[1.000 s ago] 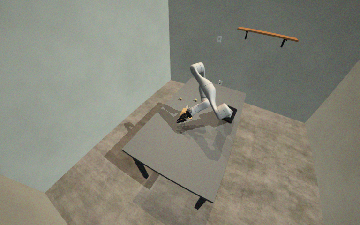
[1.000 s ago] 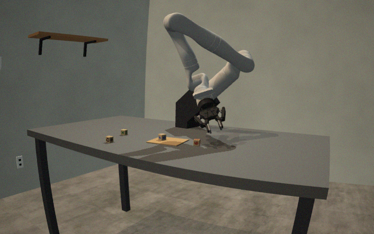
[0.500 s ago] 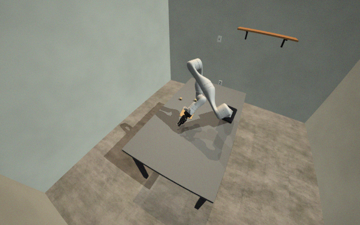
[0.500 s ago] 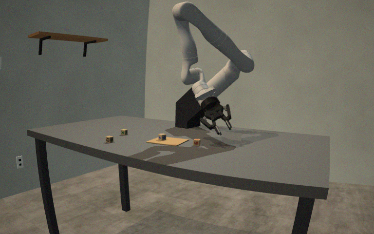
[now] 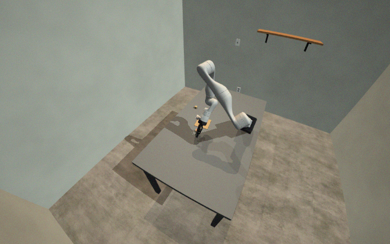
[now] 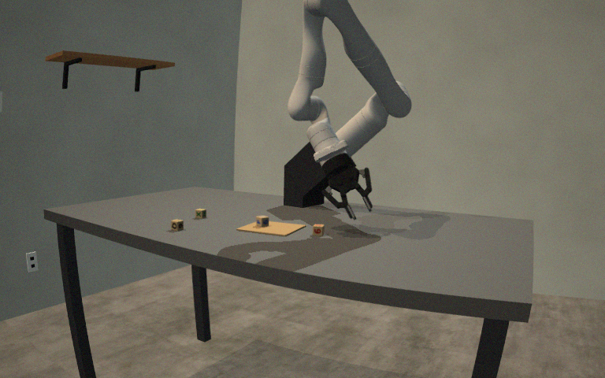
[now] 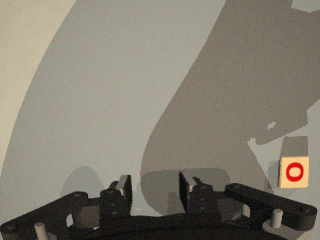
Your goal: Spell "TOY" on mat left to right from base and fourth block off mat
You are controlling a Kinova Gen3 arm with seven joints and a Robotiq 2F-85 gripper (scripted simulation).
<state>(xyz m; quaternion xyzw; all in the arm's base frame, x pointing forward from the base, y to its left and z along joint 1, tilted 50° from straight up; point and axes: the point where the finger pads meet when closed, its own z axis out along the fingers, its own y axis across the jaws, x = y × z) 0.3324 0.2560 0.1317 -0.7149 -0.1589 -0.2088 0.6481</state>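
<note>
Right now my hand is 7 cm short of the tan mat, 22 cm to the left of it and 7 cm above it. Round my hand: block (6 cm ahead, 8 cm to the right, 6 cm below).
</note>
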